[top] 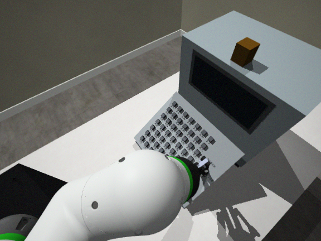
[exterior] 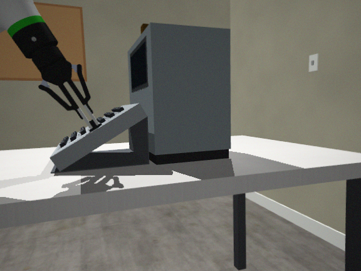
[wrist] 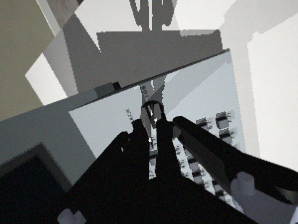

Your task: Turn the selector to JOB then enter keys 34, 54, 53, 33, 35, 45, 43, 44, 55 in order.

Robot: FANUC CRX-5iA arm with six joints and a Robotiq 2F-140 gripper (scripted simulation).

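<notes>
Now: hand 20 mm above the selector knob and 10 mm short of it. From my hand the other things lie so: key 200 mm to the left, 20 mm ahead, 10 mm below; then sloped keypad 120 mm to the left, 70 mm below, 20 mm ahead.
</notes>
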